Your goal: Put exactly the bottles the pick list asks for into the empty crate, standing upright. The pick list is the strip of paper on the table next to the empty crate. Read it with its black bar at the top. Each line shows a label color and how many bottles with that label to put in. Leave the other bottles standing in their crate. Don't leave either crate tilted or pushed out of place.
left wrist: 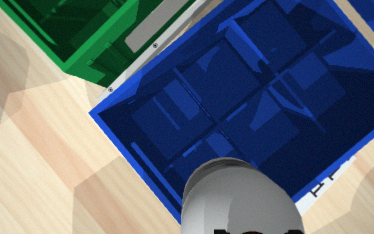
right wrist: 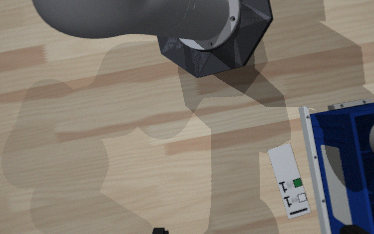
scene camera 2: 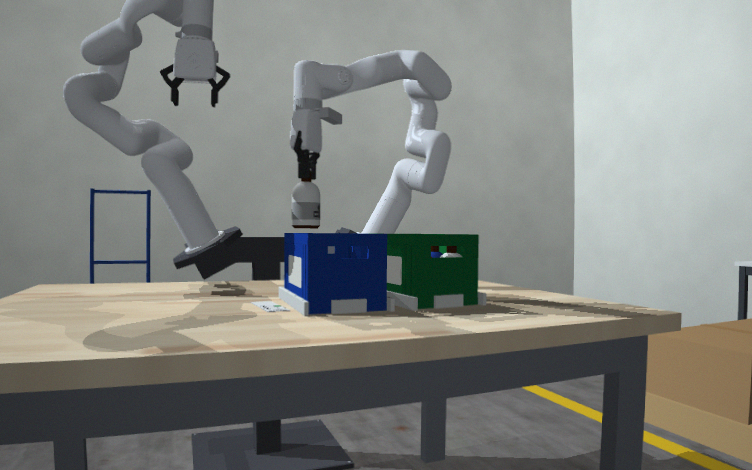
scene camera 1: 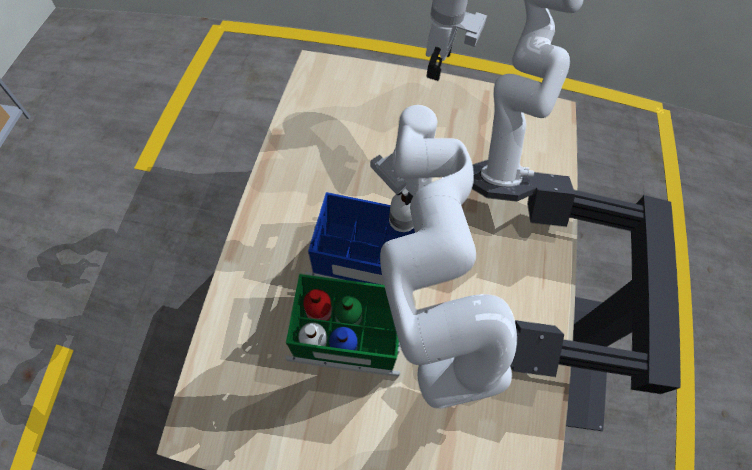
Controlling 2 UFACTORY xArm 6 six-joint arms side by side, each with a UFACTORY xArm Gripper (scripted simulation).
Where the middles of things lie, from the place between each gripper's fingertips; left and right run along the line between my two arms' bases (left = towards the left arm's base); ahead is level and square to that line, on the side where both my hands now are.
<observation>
I see my left gripper (scene camera 2: 307,178) 25 cm above the blue crate (scene camera 2: 358,269), 9 cm short of it and 4 cm to the right of it. The rest, counted from my left hand: red bottle (scene camera 1: 317,304) (25 cm to the left, 25 cm below, 17 cm ahead); then green crate (scene camera 1: 379,344) (28 cm to the left, 25 cm below, 8 cm ahead); then pick list (right wrist: 282,159) (34 cm below, 11 cm to the right, 9 cm ahead).
Now: right hand (scene camera 2: 194,105) 50 cm above the pick list, 17 cm to the right of it and 10 cm short of it. The rest, counted from my right hand: red bottle (53 cm to the left, 41 cm below, 18 cm ahead); green crate (57 cm to the left, 42 cm below, 9 cm ahead); blue crate (42 cm below, 33 cm to the left, 10 cm ahead).
</observation>
